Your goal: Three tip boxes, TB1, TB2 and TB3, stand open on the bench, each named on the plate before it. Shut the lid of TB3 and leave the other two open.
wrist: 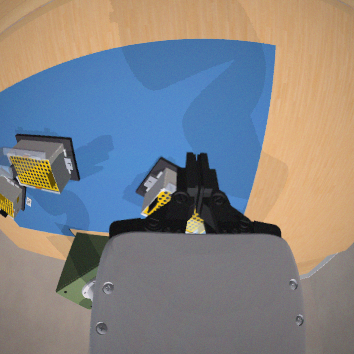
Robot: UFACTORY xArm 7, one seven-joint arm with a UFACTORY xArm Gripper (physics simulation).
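Frame: origin at the arm's base, x ahead, y left, z up, level; centimetres.
Where they show: gripper, fingertip midpoint: (pixel 194 165).
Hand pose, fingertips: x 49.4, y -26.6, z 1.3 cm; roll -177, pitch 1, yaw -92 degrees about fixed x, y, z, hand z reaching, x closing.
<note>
Things, the pixels of their top centre, and the offset from my fingertips. "pt": a spot on its surface instead. Level surfaces: height alone.
- grey box with a yellow perforated rack, surface spot: (pixel 159 201) pt dx -14.8, dy +4.8, dz -9.0 cm
- second grey box with a yellow rack, top centre: (pixel 27 177) dx -8.9, dy +30.3, dz -7.3 cm
- third box at its top centre: (pixel 4 207) dx -22.0, dy +52.3, dz -8.1 cm
- blue mat at its surface level: dz -14.7 cm
- wooden bench at its surface level: dz -15.0 cm
My gripper (pixel 194 165) is shut and empty, in front of the right-hand tip box as the wrist view shows it. That grey box with a yellow perforated rack (pixel 159 201) stands turned on its dark base, partly hidden behind the fingers; a patch of yellow shows between the gripper's linkages. Its lid is hidden. A second grey box with a yellow rack (pixel 32 172) stands at the left on a dark base, with a clear edge showing along its far left side. A third box (pixel 11 195) is cut off at the left edge. The names on the plates cannot be read.
The boxes stand on a blue mat (pixel 155 110) on the wooden bench (pixel 315 125). A green block (pixel 80 267) with a white round part is at the lower left, beside the gripper's housing. The bench edge curves round at the lower right and lower left.
</note>
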